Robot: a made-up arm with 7 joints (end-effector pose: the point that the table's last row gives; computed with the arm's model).
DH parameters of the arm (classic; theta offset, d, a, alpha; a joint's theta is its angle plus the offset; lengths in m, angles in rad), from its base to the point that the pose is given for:
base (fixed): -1.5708 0.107 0 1.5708
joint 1: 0 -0.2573 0.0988 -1.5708
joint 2: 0 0.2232 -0.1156 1.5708
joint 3: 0 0.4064 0.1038 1.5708
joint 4: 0 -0.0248 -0.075 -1.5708
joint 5: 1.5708 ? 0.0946 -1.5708
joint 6: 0 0.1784 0.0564 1.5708
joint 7: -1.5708 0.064 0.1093 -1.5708
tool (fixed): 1.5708 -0.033 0 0
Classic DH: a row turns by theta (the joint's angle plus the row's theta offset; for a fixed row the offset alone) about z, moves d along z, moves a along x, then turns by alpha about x.
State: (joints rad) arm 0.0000 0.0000 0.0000 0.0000 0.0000 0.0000 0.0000
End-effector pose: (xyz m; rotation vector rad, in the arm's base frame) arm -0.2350 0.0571 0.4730 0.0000 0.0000 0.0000
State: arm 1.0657 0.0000 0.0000 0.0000 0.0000 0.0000 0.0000
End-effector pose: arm -0.2350 0.3479 0.2341 -1.0657 0.0000 0.0000
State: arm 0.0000 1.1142 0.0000 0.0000 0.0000 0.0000 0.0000
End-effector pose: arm -0.0997 -0.4719 0.4730 0.0000 0.0000 1.1142
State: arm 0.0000 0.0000 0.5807 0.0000 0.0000 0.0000 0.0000
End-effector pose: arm -0.2350 0.1288 0.4275 -0.5807 0.0000 0.0000
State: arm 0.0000 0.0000 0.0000 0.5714 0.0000 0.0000 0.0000
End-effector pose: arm -0.1434 0.0807 0.4730 0.0000 0.0000 -0.5714
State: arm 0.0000 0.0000 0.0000 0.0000 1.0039 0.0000 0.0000
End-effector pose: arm -0.2350 0.1246 0.3601 -1.0039 0.0000 0.0000
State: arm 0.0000 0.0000 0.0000 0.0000 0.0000 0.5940 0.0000
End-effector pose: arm -0.2109 0.0571 0.5048 0.0000 0.5940 0.0000
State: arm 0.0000 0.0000 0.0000 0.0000 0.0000 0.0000 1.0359
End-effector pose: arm -0.2350 0.0823 0.5832 -1.0359 0.0000 0.0000
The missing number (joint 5, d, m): 0.0219
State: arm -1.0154 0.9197 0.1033 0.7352 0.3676 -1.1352 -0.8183
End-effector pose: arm -0.0417 -0.2968 0.0327 1.2651 -1.3585 0.3022
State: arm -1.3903 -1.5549 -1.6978 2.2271 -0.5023 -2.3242 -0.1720
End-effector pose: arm 0.2924 0.0202 0.3307 -0.8605 2.2241 -1.3352
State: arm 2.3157 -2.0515 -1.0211 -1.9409 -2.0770 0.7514 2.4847
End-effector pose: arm 0.3611 0.1922 -0.1322 2.2670 0.2010 -1.6077
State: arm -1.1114 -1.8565 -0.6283 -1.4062 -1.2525 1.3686 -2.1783
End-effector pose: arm 0.1872 -0.1961 0.6127 -1.9536 -0.8312 -0.4813
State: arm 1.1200 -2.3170 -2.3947 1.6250 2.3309 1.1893 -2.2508
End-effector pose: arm 0.7840 0.3392 0.3061 2.3963 -0.4389 -1.6535
